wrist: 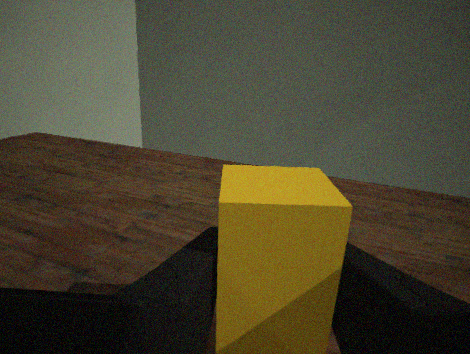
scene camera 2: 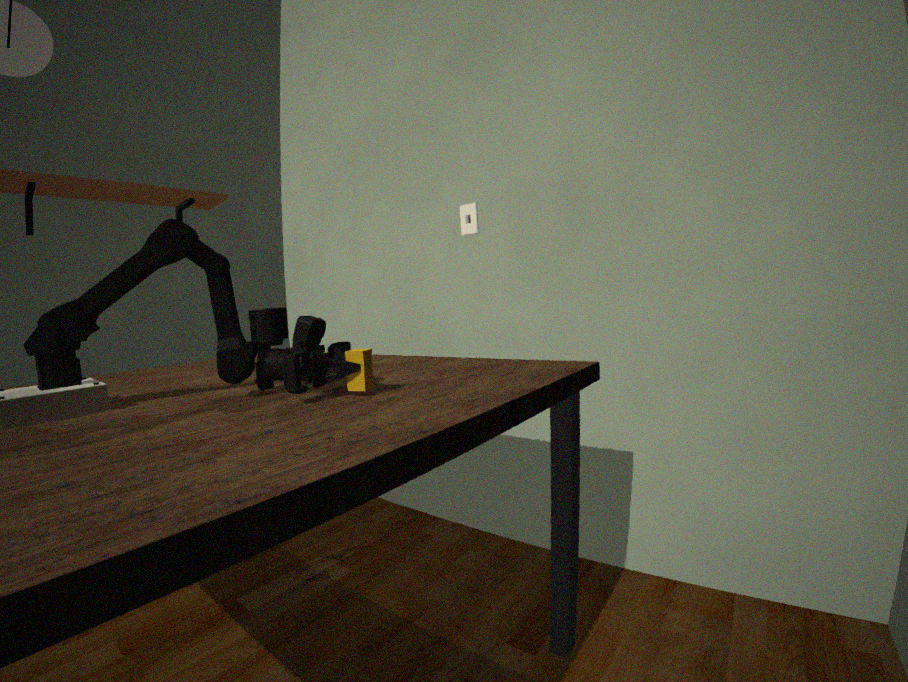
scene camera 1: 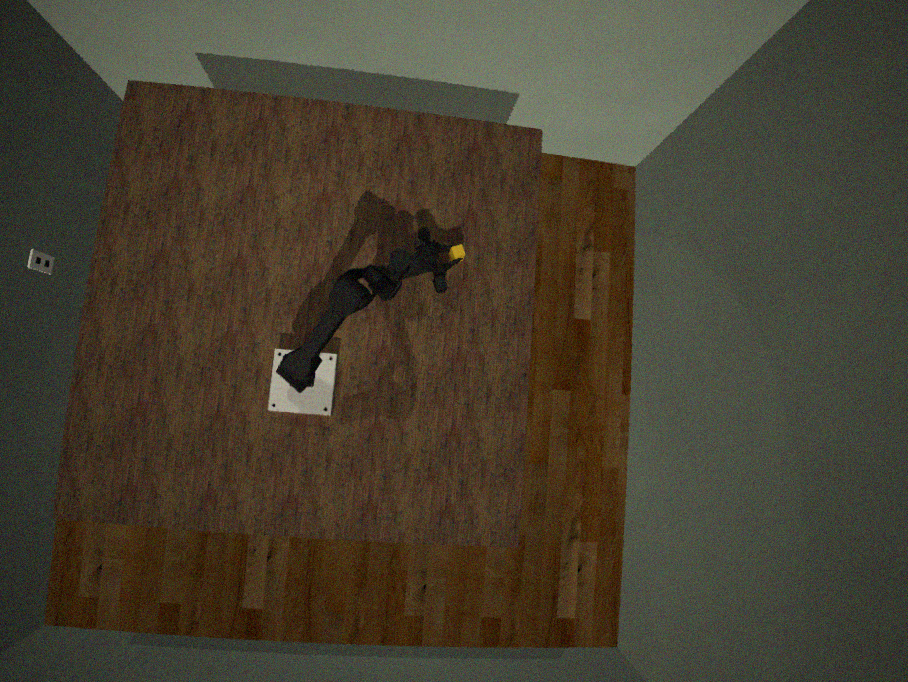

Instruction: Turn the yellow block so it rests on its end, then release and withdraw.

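Note:
The yellow block (scene camera 1: 457,252) (scene camera 2: 358,374) (wrist: 281,270) is upright, with its long side vertical. In the scene camera 2 view its lower end is at the table top (scene camera 2: 220,440), at or very close to the surface; a small gap cannot be ruled out. My gripper (scene camera 1: 455,254) (scene camera 2: 355,368) is shut on the block and reaches it roughly level from the side. In the wrist view a dark finger stands against each side of the block, and the block's lower end is out of view.
The arm's white base plate (scene camera 1: 322,392) (scene camera 2: 73,400) stands on the table. The table's right edge (scene camera 1: 534,293) lies beyond the block, with wooden floor (scene camera 1: 579,440) past it. A wall shelf (scene camera 2: 110,189) is at the back left in the scene camera 2 view.

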